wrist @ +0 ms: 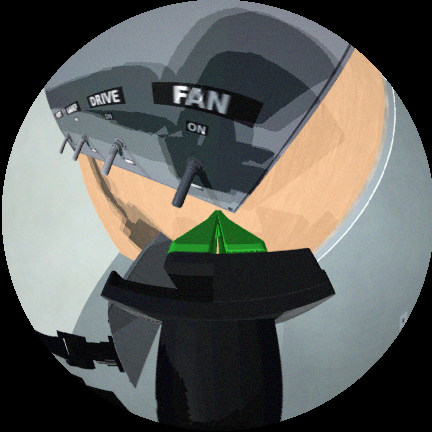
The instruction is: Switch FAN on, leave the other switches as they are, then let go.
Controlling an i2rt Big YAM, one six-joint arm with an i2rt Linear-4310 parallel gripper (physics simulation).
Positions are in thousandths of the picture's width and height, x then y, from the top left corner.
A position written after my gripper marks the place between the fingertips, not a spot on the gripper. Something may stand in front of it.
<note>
I see my gripper (503, 497) and a grey switch panel (522, 221).
</note>
